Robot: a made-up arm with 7 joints. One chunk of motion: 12 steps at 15 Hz.
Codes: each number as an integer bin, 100 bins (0 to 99) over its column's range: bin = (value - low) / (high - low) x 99, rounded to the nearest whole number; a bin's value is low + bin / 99 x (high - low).
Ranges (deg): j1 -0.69..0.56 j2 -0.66..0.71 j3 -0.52..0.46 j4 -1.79..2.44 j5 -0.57..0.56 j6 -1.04..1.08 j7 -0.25..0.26
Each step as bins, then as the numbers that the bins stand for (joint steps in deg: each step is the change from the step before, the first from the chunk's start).
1 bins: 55 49 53 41 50 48 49
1 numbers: 0.004 0.018 0.005 -0.038 0.001 -0.012 0.002
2 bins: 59 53 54 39 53 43 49
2 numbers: 0.055 0.073 0.015 -0.124 0.035 -0.119 0.002
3 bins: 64 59 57 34 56 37 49
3 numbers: 0.118 0.156 0.044 -0.337 0.069 -0.248 0.002
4 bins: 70 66 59 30 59 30 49
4 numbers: 0.194 0.253 0.064 -0.508 0.103 -0.398 0.002
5 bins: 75 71 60 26 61 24 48
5 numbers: 0.257 0.323 0.074 -0.679 0.126 -0.526 -0.003
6 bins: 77 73 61 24 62 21 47
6 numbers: 0.282 0.350 0.084 -0.765 0.138 -0.590 -0.008
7 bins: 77 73 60 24 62 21 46
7 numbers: 0.282 0.350 0.074 -0.765 0.138 -0.590 -0.013
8 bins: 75 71 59 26 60 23 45
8 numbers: 0.257 0.323 0.064 -0.679 0.115 -0.547 -0.018
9 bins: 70 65 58 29 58 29 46
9 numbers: 0.194 0.239 0.054 -0.551 0.092 -0.419 -0.013
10 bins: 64 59 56 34 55 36 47
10 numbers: 0.118 0.156 0.034 -0.337 0.058 -0.269 -0.008
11 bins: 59 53 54 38 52 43 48
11 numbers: 0.055 0.073 0.015 -0.166 0.024 -0.119 -0.003
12 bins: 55 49 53 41 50 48 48
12 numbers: 0.004 0.018 0.005 -0.038 0.001 -0.012 -0.003
